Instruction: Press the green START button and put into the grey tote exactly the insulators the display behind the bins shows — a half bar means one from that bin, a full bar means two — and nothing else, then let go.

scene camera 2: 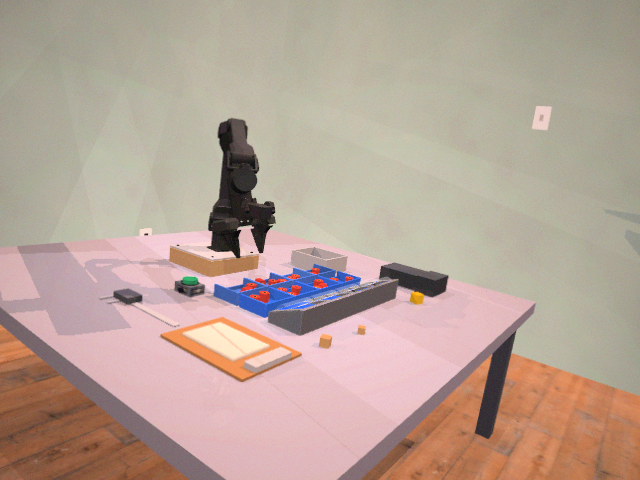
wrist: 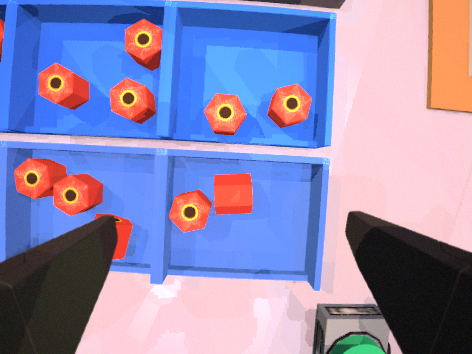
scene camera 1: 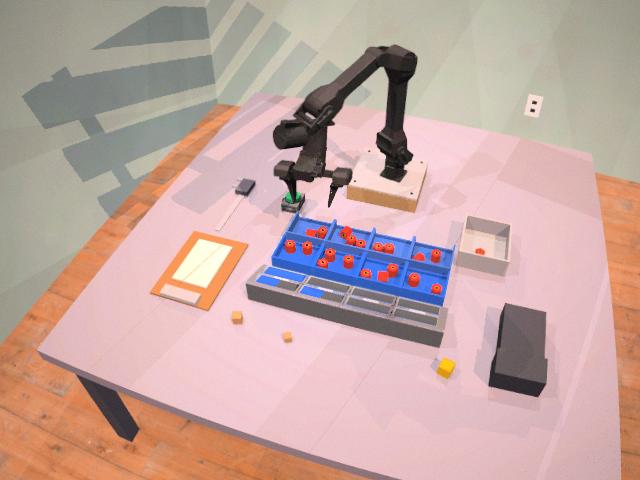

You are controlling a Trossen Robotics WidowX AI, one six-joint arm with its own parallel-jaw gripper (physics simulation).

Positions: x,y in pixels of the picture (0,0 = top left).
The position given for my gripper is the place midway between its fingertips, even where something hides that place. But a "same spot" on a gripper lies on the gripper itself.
My gripper shows in scene camera 2 [250,255], in the wrist view and in scene camera 1. The same spot on my gripper: [wrist: 412,277] is [scene camera 1: 293,188].
